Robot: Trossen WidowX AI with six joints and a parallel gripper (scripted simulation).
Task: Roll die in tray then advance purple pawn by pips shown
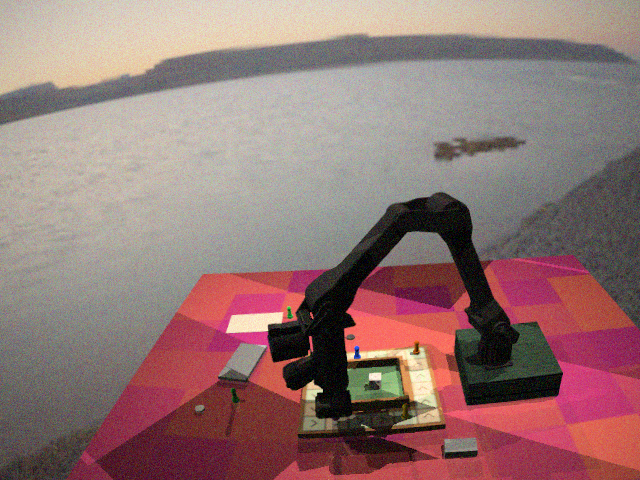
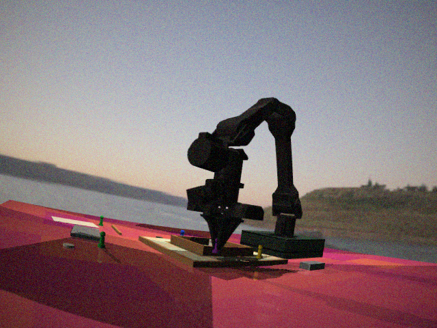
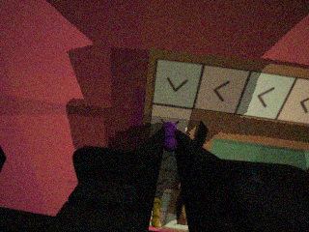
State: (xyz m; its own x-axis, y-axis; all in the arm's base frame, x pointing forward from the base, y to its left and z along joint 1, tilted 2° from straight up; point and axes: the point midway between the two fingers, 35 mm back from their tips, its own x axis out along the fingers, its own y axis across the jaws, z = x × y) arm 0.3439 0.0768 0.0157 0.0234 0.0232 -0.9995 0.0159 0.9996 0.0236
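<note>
The white die is 90 mm behind my gripper tip, 110 mm to the right of it and 10 mm below it. The rest, counted from my gripper tip: purple pawn 10 mm above; yellow pawn 140 mm behind, 10 mm to the left, 10 mm below; green tray 80 mm behind, 110 mm to the right, 30 mm below.
</note>
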